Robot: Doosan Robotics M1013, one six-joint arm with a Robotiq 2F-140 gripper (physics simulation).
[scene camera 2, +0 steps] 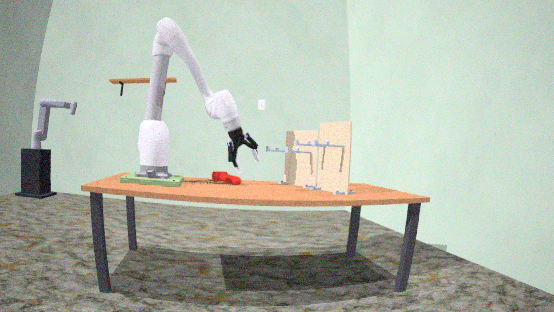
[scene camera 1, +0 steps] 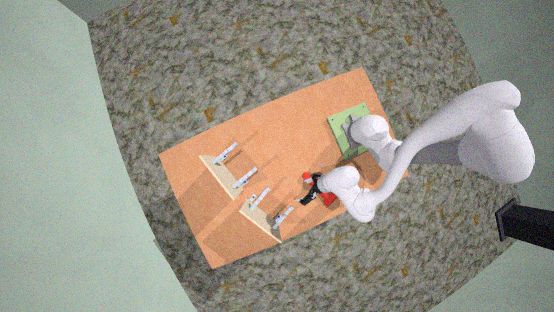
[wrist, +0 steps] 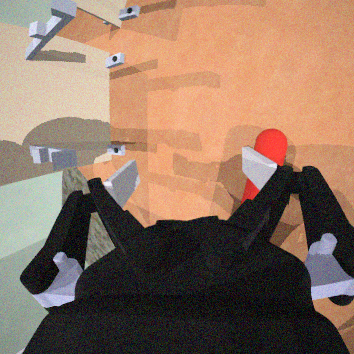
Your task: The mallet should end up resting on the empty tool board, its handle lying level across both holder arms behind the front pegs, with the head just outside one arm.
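Places are measured from the arm's base along level axes (x ahead, y left, z up), in centimetres.
Pixels of known places: gripper, fingertip midpoint: (scene camera 2: 249, 167) (scene camera 1: 302, 191) (wrist: 188, 164); arm's base, link origin: (scene camera 2: 153, 176) (scene camera 1: 357, 132).
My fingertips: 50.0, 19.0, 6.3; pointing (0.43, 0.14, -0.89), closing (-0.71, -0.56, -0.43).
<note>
Ahead of a thing's pixels: the offset from my fingertips to its top centre, as dx, dy, dz. "spot": to the spot under its first point. Level surfaces: height alone.
The red mallet {-10.9, +3.8, -3.8} (scene camera 1: 328, 199) (scene camera 2: 219, 176) lies on the table, its head toward the arm's side. Its handle {spot: -6.4, -7.0, -4.7} (wrist: 271, 142) runs partly beneath one fingertip in the wrist view. My gripper (scene camera 1: 304, 191) (scene camera 2: 248, 163) (wrist: 188, 164) is wide open and empty, tilted above the table, between the mallet and the boards in camera 2. Two upright beige tool boards, one (scene camera 1: 220, 172) (scene camera 2: 332, 132) and another (scene camera 1: 260, 217) (scene camera 2: 305, 136) (wrist: 75, 95), carry grey holder arms with pegs. No tool shows on either board. The gripper hides part of the mallet in camera 1 and the wrist view.
The wooden table {dz -9.0} (scene camera 1: 295, 120) (scene camera 2: 380, 192) carries the green base plate (scene camera 1: 340, 120) (scene camera 2: 131, 180) under my arm. Small grey brackets (scene camera 2: 312, 187) (wrist: 115, 60) stand at the boards' feet. A wall shelf (scene camera 2: 130, 80) and another small robot on a black pedestal (scene camera 2: 35, 172) are behind.
</note>
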